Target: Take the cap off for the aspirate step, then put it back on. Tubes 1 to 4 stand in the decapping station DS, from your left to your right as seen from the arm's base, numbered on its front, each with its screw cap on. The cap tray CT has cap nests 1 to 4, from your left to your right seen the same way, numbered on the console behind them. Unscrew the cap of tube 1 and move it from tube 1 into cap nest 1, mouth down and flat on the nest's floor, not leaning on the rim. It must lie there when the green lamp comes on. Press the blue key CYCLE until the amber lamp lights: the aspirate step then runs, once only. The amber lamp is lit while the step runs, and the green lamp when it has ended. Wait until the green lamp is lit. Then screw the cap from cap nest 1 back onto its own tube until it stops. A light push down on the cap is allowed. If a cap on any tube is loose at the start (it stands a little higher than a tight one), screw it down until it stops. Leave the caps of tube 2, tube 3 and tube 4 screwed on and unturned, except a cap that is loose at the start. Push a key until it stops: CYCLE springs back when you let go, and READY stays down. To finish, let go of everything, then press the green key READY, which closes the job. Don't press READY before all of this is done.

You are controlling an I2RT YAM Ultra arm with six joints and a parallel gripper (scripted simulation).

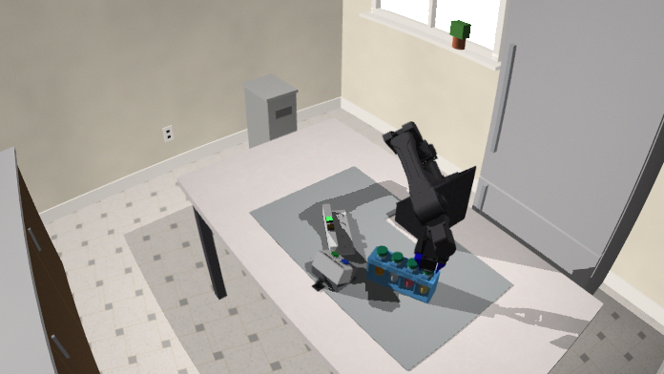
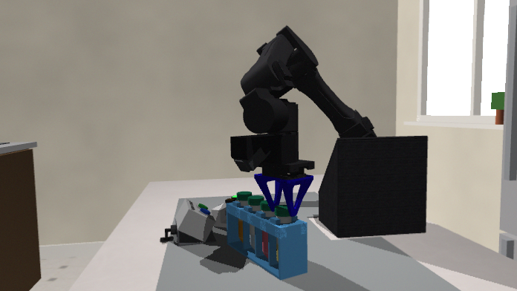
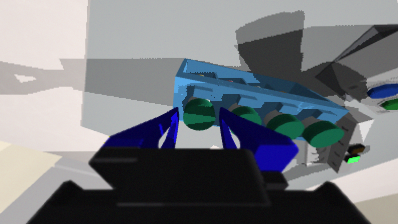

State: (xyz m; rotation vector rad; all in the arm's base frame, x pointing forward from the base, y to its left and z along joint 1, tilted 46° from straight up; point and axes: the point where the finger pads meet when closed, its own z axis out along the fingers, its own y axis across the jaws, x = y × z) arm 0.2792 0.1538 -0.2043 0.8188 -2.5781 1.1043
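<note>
The green cap is right at my hand. Round my hand: blue key: 15 cm ahead, 21 cm to the right, 5 cm below; green key: 16 cm ahead, 25 cm to the right, 5 cm below; grey key box: 17 cm ahead, 23 cm to the right, 6 cm below.
</note>
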